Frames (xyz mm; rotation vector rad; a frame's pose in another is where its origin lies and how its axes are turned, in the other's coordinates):
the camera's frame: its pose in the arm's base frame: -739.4 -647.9 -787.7 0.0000 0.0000 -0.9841
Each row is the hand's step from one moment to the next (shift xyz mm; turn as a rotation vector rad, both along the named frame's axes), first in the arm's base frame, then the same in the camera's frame.
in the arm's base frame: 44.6 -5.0 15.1 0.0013 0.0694 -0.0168
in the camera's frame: 28.9 34.4 15.1 -0.0571 0.0395 -0.0168
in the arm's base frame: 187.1 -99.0 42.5 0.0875 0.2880 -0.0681
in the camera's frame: 186.0 101.0 42.5 -0.1914 0.2323 -0.0681
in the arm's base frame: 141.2 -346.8 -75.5 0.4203 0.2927 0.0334
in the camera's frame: 367.0 -74.4 -75.5 -0.0111 0.5121 0.0334
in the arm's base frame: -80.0 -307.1 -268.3 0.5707 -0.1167 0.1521
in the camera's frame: 211.5 -236.6 -268.3 0.4131 0.4107 0.1521
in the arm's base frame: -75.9 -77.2 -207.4 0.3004 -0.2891 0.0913
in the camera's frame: 22.3 -105.9 -207.4 0.4071 0.0901 0.0913
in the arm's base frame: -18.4 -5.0 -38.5 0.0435 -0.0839 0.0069
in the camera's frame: -6.0 -18.1 -38.5 0.0940 -0.0102 0.0069
